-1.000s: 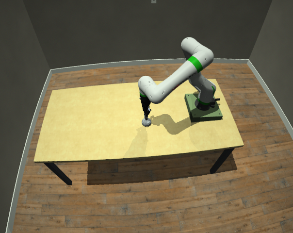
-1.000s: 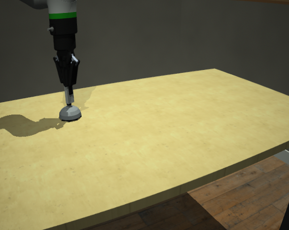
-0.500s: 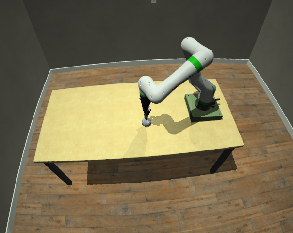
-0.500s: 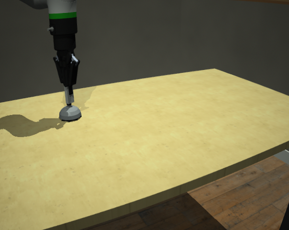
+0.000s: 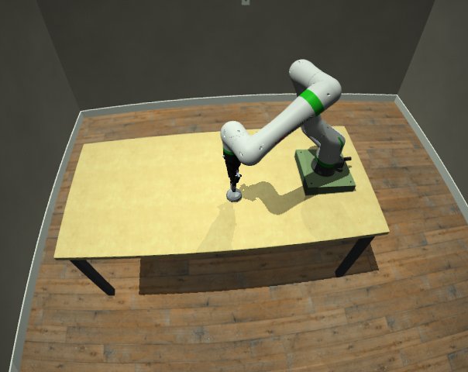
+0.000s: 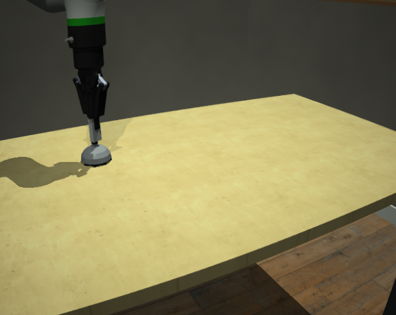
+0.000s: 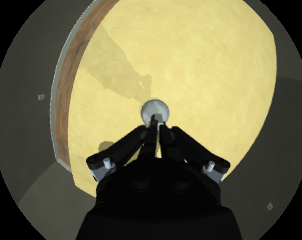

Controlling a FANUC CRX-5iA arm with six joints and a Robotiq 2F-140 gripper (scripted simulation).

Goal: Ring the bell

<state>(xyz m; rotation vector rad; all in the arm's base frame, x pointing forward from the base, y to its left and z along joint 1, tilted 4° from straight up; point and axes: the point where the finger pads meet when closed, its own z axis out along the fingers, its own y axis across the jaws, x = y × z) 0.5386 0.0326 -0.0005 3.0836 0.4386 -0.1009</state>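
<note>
The black button is 40 mm below my hand and 10 mm to the left of it. The rest, counted from my hand: grey dome bell (60 mm below, 10 mm to the left).
</note>
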